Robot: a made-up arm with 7 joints.
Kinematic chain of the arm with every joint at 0, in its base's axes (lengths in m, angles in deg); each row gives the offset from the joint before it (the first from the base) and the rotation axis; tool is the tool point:
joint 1: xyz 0 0 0.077 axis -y
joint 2: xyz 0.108 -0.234 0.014 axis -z
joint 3: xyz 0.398 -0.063 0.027 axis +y
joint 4: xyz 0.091 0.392 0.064 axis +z
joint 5: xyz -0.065 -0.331 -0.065 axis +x
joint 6: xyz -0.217 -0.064 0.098 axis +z
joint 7: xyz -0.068 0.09 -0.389 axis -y
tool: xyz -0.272 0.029 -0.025
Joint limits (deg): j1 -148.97..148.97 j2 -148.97..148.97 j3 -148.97..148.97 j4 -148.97..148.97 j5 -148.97..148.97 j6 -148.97..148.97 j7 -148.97..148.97
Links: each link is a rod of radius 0.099 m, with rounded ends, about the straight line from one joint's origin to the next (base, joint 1, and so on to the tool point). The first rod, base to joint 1, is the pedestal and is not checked.
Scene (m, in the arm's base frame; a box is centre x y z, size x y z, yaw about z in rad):
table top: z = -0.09
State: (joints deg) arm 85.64 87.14 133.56 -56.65 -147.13 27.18 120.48
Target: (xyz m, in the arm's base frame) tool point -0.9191 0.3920 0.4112
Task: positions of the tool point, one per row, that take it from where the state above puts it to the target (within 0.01 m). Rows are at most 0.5 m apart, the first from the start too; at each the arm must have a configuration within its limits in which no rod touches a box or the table.
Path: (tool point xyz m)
1: -0.4348 -1.1542 0.7404
2: -0.6891 -0.8261 0.9215
3: -0.8948 -0.4023 0.9152
4: -0.9854 0.0313 0.7250
5: -0.9191 0.3920 0.4113

